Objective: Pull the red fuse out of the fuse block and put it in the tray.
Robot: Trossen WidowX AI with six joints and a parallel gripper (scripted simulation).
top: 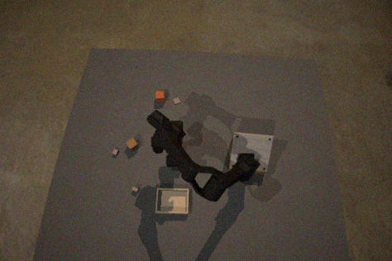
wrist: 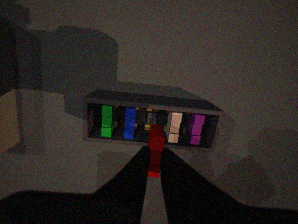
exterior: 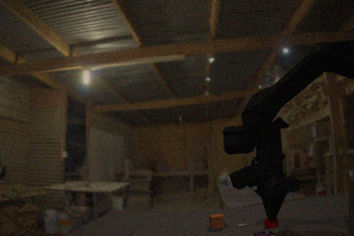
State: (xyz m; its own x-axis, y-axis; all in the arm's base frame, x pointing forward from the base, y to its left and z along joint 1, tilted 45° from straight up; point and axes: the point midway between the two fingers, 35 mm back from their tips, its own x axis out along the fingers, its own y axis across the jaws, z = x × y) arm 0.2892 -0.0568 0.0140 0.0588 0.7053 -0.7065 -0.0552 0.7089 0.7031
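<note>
Right now the shallow white tray is 20 cm to the left of my gripper tip and 8 cm below it. From my gripper tip the other things lie so: tan cube 20 cm ahead, 4 cm to the right, 6 cm below; red fuse 1 cm below; grey tile 2 cm ahead, 29 cm to the right, 8 cm below.
</note>
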